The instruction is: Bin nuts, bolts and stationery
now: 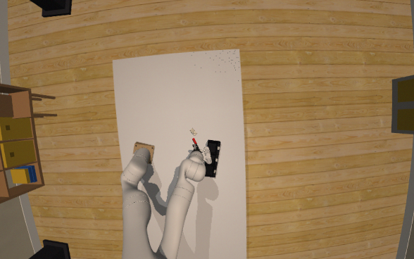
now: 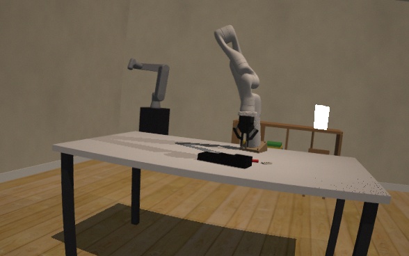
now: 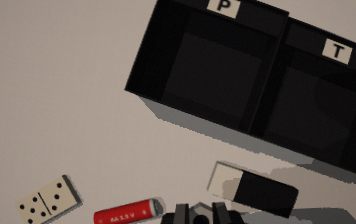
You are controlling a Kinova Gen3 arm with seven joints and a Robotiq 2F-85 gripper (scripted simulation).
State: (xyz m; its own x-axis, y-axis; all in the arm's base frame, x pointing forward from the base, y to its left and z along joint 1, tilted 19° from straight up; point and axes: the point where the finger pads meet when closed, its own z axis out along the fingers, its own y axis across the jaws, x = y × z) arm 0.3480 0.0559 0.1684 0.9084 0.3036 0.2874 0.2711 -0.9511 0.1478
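Right now my hand is 90 mm short of the black double bin, 70 mm above it and 60 mm to the left of it. Also, from my hand: domino: 120 mm to the left, 90 mm below, 40 mm behind; then black eraser: 80 mm below, 30 mm to the right, 10 mm ahead; then red battery: 80 mm below, 50 mm to the left, 30 mm behind.
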